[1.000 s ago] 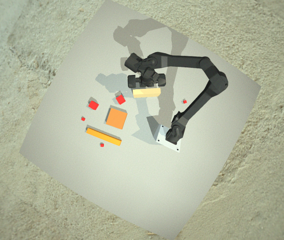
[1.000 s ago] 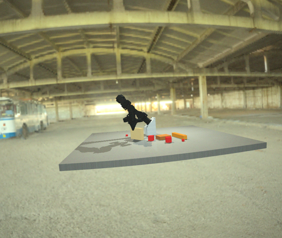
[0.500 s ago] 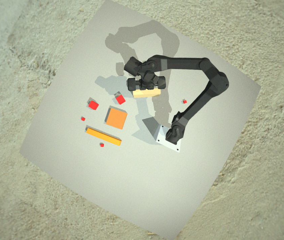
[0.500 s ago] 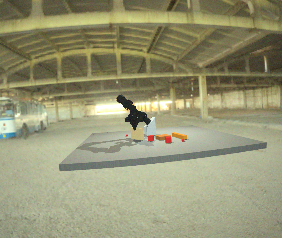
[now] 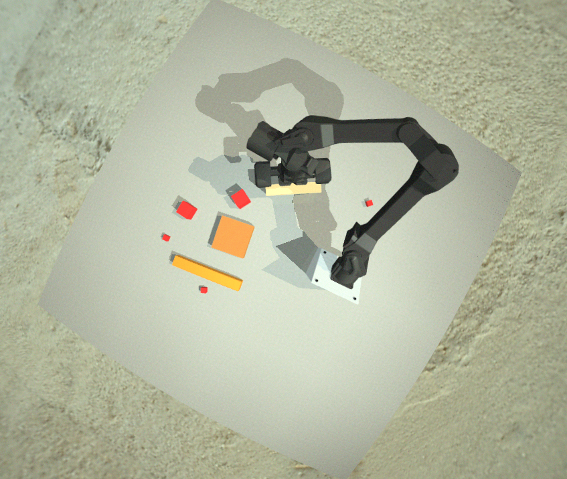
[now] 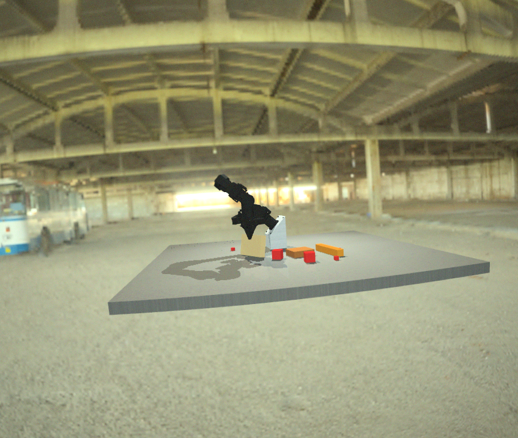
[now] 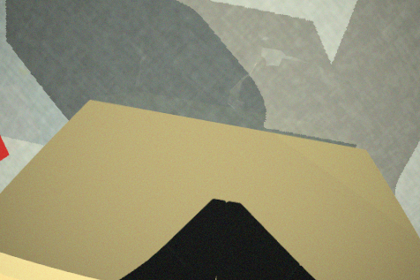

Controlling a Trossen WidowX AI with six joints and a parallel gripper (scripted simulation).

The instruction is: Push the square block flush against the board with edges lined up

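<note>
The pale yellow block lies 1 cm behind my gripper tip, 2 cm to the left of it and 3 cm below it. Also, from my gripper tip: orange square block 9 cm ahead, 22 cm to the left, 7 cm below; long orange board 11 cm ahead, 35 cm to the left, 7 cm below.
</note>
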